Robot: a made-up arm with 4 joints.
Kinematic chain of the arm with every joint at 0, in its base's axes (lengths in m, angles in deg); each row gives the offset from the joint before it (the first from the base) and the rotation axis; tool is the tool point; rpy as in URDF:
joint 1: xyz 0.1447 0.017 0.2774 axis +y
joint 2: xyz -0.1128 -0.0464 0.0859 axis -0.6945 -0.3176 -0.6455
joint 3: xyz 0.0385 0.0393 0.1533 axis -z
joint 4: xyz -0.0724 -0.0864 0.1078 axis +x
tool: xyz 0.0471 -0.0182 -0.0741 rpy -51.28 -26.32 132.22
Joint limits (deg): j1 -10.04..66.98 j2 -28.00..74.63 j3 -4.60..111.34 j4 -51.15..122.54
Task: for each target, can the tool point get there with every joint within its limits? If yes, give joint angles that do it. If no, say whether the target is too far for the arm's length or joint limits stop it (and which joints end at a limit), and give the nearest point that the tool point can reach.
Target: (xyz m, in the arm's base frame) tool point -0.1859 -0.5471 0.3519
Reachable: no: too far | nearest point -0.0124 -0.1892 0.5330 | short by 0.437 m
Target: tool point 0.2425 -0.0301 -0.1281
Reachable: no: joint limits stop it (at a limit: joint 1, joint 2, joint 3) | nearest point 0.2545 0.1601 0.3768 | short by 0.540 m
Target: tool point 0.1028 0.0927 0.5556
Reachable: yes | joints 15.08 24.18 93.02 50.52
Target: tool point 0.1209 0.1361 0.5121
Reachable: yes | joints 16.47 48.56 96.07 52.98
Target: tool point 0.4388 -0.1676 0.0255
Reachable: no: joint limits stop it (at a limit: joint 1, joint 2, joint 3, joint 4) | nearest point 0.3759 -0.1954 0.3863 | short by 0.367 m
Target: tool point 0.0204 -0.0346 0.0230
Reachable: no: joint limits stop it (at a limit: joint 1, joint 2) | nearest point 0.0294 0.1866 0.3677 | short by 0.410 m
